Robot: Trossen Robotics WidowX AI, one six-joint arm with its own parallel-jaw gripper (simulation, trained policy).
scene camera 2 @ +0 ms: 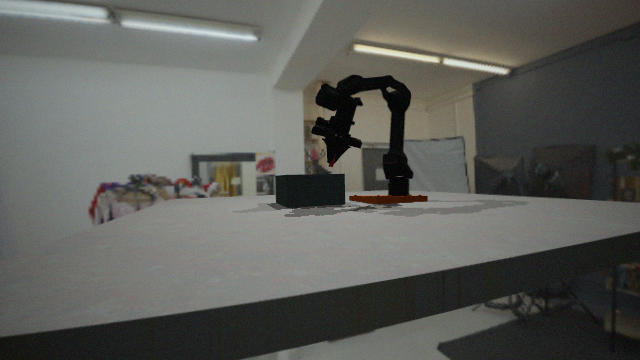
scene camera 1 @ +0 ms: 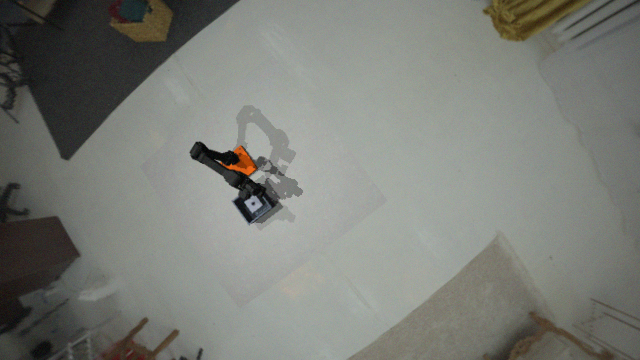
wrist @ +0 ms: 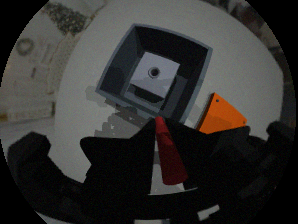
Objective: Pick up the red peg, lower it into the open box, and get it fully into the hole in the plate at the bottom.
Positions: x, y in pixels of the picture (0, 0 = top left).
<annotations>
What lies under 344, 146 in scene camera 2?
My gripper.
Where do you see a dark box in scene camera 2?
305, 190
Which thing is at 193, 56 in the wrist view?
A dark box.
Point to a plate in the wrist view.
154, 73
</annotations>
